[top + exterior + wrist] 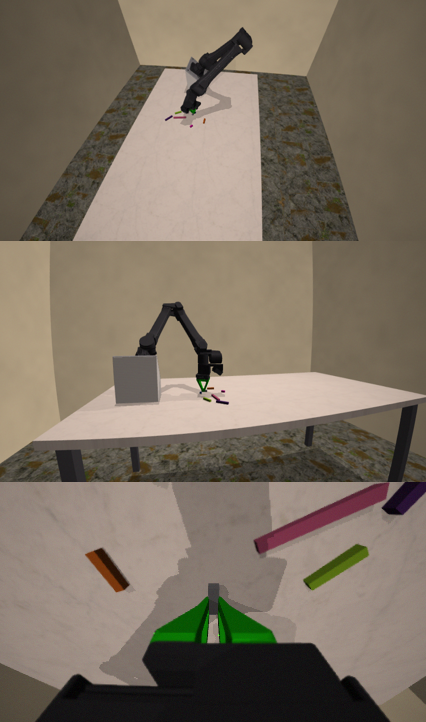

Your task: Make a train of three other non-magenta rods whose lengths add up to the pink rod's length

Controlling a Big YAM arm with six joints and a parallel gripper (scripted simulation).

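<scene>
My gripper is now 10 mm short of the grey rod. The rest, counted from my hand: orange rod 80 mm to the left, 60 mm ahead, 20 mm below; then pink rod 100 mm to the right, 40 mm ahead, 20 mm below; then blue rod 20 mm below, 10 mm to the left, 10 mm behind.
</scene>
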